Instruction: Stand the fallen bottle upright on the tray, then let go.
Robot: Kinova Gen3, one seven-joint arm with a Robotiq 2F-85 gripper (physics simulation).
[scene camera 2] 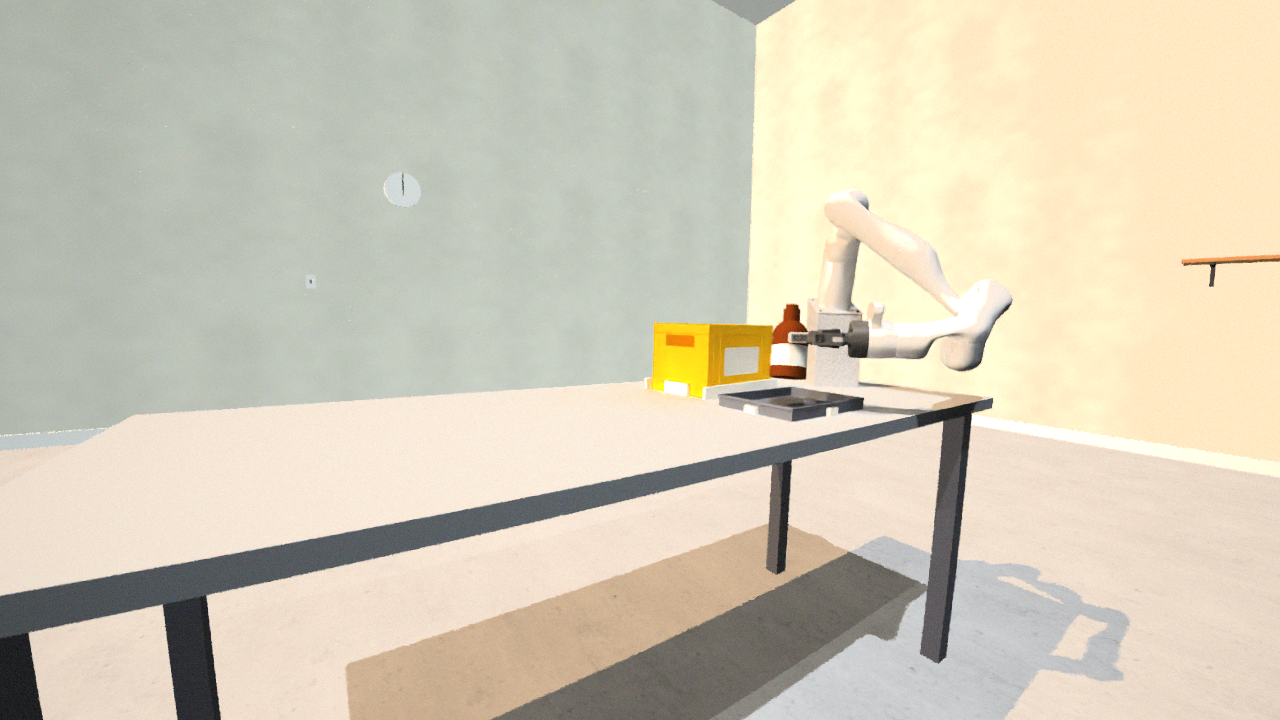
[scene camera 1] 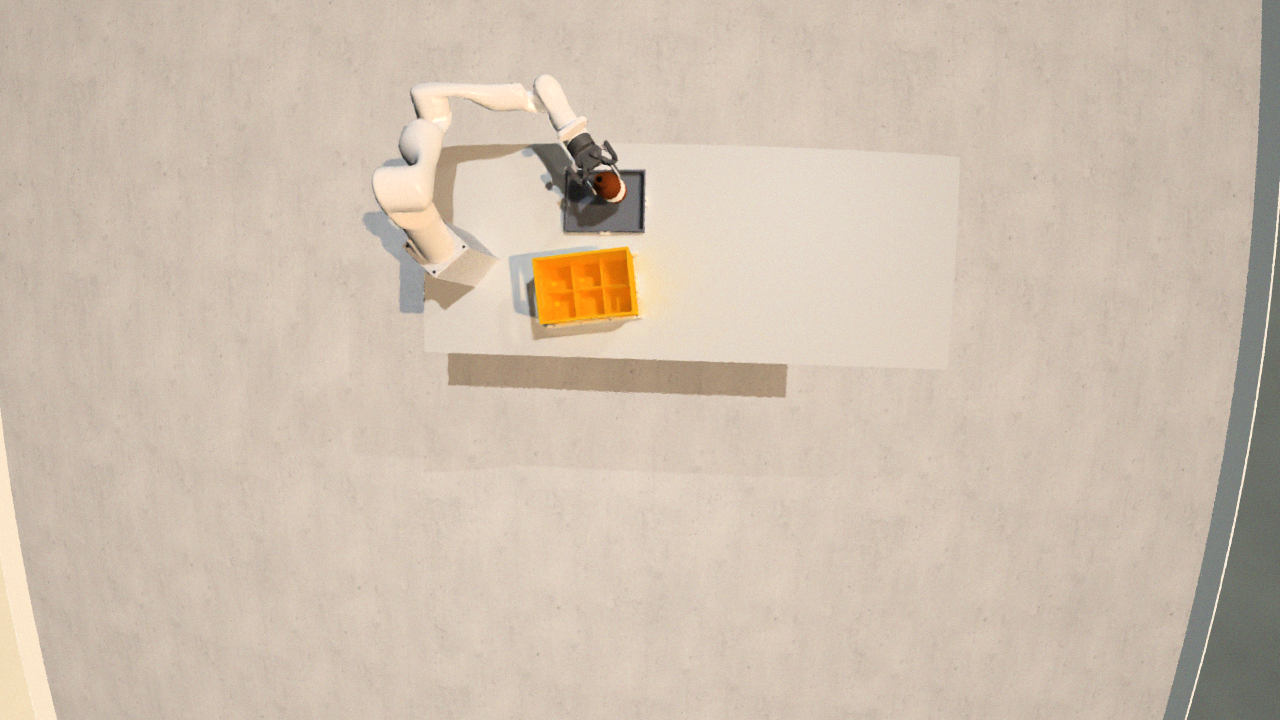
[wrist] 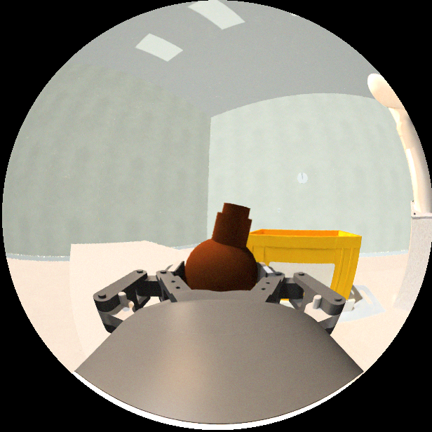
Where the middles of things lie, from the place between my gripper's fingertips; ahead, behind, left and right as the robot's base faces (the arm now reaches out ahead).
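Scene:
Brown bottle [scene camera 2: 788,360]: 10 mm below my hand.

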